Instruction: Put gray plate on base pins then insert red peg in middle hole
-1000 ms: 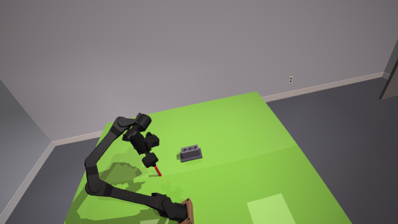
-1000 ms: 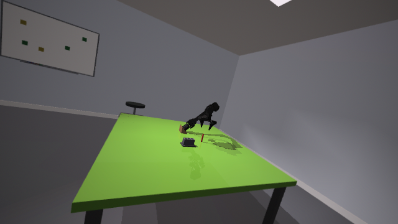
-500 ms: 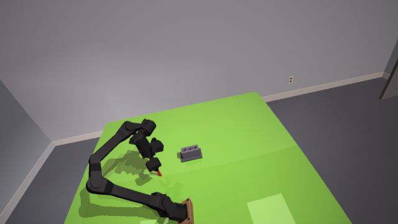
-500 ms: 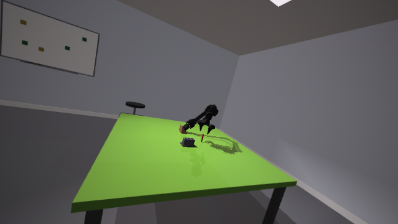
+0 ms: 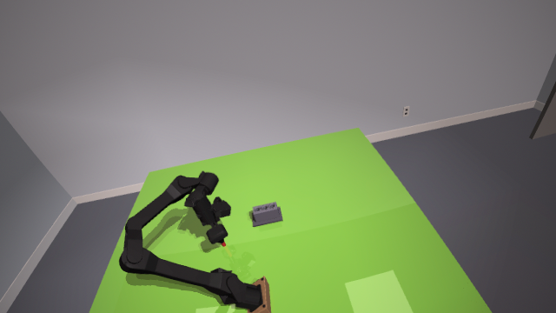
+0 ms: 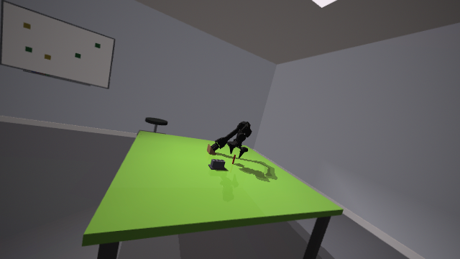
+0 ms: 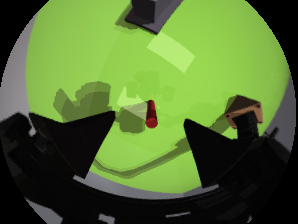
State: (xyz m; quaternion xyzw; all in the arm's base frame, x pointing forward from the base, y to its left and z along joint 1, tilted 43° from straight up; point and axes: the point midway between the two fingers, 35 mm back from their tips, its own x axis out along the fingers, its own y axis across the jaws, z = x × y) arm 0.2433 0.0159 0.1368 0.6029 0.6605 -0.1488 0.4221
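My gripper tip is 3 cm above the red peg. Round my gripper tip: gray plate: 8 cm ahead, 18 cm to the right, 3 cm below; base: 8 cm ahead, 18 cm to the right, 6 cm below.
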